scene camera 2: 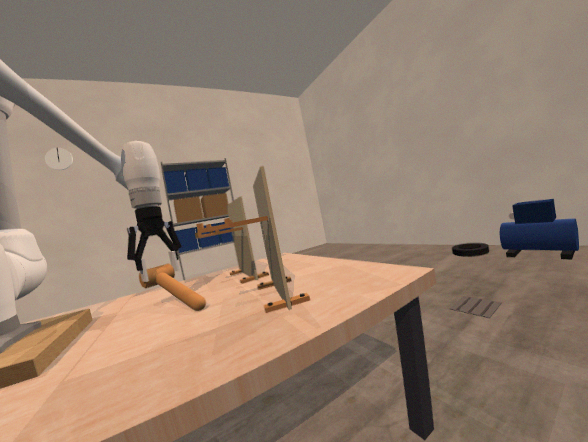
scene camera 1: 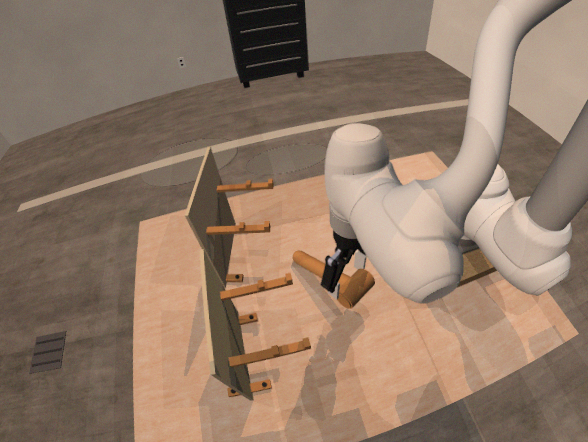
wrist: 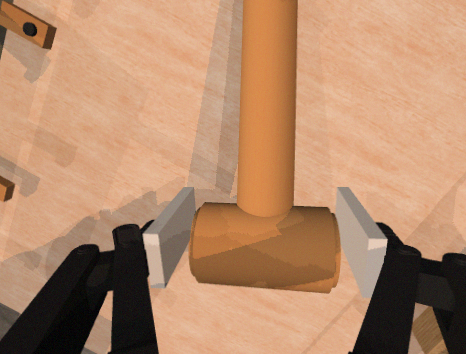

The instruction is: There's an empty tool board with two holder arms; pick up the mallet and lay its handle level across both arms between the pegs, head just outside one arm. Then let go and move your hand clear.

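Frame: origin at the arm's base, x left, y down, z back, level; millimetres.
Where they show: gripper, fingertip midpoint: point(scene camera 2: 161, 275) point(scene camera 1: 346, 281) point(wrist: 263, 207).
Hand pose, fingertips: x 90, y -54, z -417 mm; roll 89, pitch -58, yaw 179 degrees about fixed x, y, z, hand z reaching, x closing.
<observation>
After its pixels a point has its place.
My gripper point(scene camera 1: 347, 277) @[x 90, y -54, z -417 mm] point(scene camera 2: 159, 271) @[x 90, y -54, z -417 mm] point(wrist: 263, 207) @[x 90, y -54, z -417 mm] is shut on the mallet's head, one pad at each end face. The brown mallet point(scene camera 1: 357, 288) @[x 129, y -82, z -404 mm] point(scene camera 2: 180, 290) @[x -25, y -15, z -469 mm] point(wrist: 267, 110) @[x 34, y -42, z -449 mm] hangs over the table, apart from the boards. Its handle points away from the hand, its free end lower in the scene camera 2 view. Two upright boards stand in a row: one board point(scene camera 1: 204, 210) @[x -109, y -215, z -727 mm] point(scene camera 2: 274, 250) @[x -241, y -92, z -695 mm] and another board point(scene camera 1: 220, 320) @[x 177, y -187, z -716 mm] point(scene camera 2: 240, 215) @[x 94, y -203, z -717 mm]. Each has two orange-brown holder arms with pegs, such as this arm point(scene camera 1: 256, 286) @[x 102, y -160, z -634 mm]. The arms carry no tool. They overlap in the scene camera 2 view.
The wooden table point(scene camera 1: 170, 400) @[x 271, y 44, z -933 mm] point(scene camera 2: 300, 335) @[x -389, y 44, z -654 mm] lies below. A wooden tray or block point(scene camera 1: 477, 265) @[x 135, y -1, z -6 mm] point(scene camera 2: 45, 345) @[x -105, y 6, z -183 mm] lies by the robot's base. Board feet point(scene camera 1: 250, 387) @[x 277, y 21, z -713 mm] point(scene camera 2: 287, 302) point(wrist: 30, 27) @[x 83, y 28, z -679 mm] stick out on the table. A black cabinet point(scene camera 1: 270, 40) and a blue compressor point(scene camera 2: 540, 234) stand off the table.
</observation>
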